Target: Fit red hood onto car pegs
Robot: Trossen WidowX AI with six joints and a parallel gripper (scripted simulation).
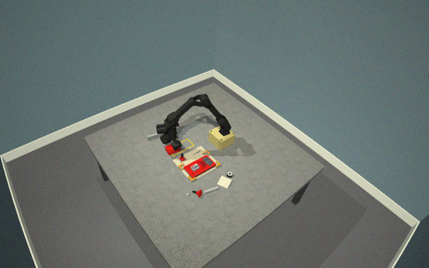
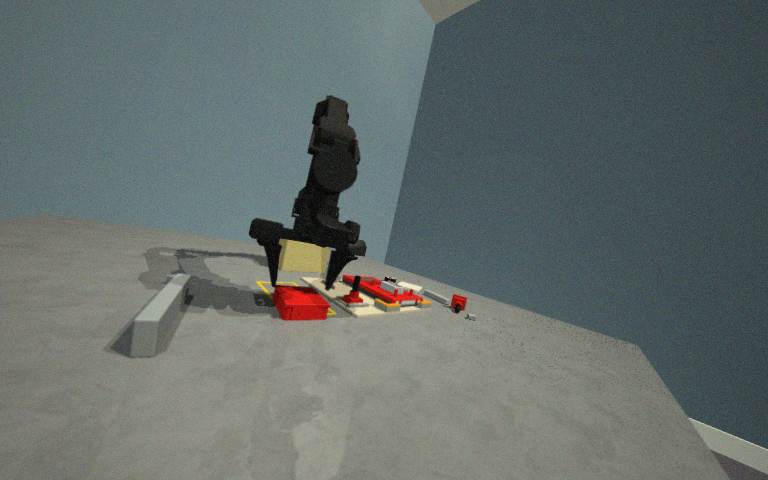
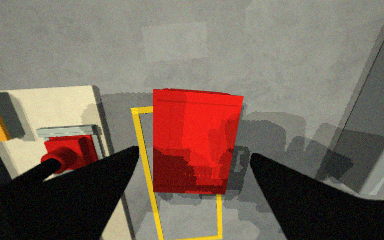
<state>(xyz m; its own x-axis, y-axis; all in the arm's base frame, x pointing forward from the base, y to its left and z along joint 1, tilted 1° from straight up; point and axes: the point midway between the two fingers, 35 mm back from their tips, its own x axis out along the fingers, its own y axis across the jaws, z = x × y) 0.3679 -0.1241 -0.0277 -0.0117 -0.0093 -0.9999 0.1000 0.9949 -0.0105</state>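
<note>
Now: gripper tip 20 mm above the red hood. Also, from my gripper tip: grey engine block: 250 mm to the left, 30 mm behind, 10 mm below; then grey bar: 170 mm to the right, 30 mm ahead, 20 mm below; then black wheel: 410 mm to the left, 210 mm behind, 30 mm below.
</note>
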